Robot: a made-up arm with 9 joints. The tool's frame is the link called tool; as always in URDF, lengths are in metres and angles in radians.
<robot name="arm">
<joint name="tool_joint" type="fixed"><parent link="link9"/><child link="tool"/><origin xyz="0.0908 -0.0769 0.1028" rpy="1.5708 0 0"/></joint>
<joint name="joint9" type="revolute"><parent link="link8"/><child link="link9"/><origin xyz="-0.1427 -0.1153 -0.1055" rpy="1.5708 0 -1.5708"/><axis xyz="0 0 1"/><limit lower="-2.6" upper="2.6"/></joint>
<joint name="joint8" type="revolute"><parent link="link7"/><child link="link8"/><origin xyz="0.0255 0.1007 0.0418" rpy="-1.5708 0 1.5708"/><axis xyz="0 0 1"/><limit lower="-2.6" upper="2.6"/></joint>
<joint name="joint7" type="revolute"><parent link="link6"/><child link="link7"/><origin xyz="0.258 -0.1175 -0.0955" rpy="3.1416 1.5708 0"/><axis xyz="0 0 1"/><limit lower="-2.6" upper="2.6"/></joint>
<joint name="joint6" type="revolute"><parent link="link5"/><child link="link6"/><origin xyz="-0.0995 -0.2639 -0.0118" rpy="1.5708 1.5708 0"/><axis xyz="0 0 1"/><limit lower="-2.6" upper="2.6"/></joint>
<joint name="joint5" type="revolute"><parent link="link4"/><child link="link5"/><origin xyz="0.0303 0.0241 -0.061" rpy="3.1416 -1.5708 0"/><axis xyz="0 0 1"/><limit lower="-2.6" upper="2.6"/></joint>
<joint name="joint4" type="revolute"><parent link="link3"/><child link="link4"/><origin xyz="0.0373 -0.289 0.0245" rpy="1.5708 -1.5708 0"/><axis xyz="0 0 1"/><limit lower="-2.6" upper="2.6"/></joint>
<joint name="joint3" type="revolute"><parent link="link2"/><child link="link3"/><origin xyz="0.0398 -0.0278 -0.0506" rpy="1.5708 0 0"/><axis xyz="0 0 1"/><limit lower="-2.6" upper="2.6"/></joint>
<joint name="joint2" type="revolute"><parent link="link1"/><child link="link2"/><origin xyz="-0.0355 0.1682 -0.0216" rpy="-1.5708 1.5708 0"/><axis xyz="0 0 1"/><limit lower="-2.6" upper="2.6"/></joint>
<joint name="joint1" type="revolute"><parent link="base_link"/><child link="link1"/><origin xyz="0 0 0.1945" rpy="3.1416 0 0"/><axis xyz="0 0 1"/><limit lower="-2.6" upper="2.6"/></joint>
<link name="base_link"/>
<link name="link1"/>
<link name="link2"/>
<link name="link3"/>
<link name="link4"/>
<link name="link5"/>
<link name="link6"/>
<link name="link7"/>
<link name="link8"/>
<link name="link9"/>
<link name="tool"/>
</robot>
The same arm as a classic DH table. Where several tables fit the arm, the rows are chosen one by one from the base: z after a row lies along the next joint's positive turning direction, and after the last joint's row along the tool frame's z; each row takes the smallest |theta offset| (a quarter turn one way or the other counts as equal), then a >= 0, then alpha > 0; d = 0 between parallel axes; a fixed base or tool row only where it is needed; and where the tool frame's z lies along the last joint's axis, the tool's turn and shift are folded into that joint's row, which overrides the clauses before.
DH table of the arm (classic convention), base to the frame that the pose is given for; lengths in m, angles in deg. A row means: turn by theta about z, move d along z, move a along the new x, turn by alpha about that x. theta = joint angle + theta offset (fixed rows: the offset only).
base (fixed): a 0.0000, alpha 180.00, d 0.0000, theta0 0.00
joint1: a -0.0355, alpha -90.00, d -0.2161, theta0 0.00
joint2: a 0.0398, alpha 90.00, d 0.1176, theta0 90.00
joint3: a 0.0373, alpha 90.00, d 0.0523, theta0 0.00
joint4: a -0.0241, alpha -90.00, d 0.2280, theta0 0.00
joint5: a 0.0995, alpha -90.00, d 0.0185, theta0 90.00
joint6: a 0.1175, alpha 90.00, d 0.1684, theta0 0.00
joint7: a 0.1007, alpha -90.00, d -0.2162, theta0 0.00
joint8: a 0.1153, alpha 90.00, d -0.1310, theta0 -90.00
joint9: a 0.0908, alpha 90.00, d 0.2455, theta0 0.00
tool (fixed): a 0.0000, alpha 0.00, d 0.0769, theta0 0.00
Joint limits (deg, base to tool): -148.97..148.97 -148.97..148.97 -148.97..148.97 -148.97..148.97 -148.97..148.97 -148.97..148.97 -148.97..148.97 -148.97..148.97 -148.97..148.97

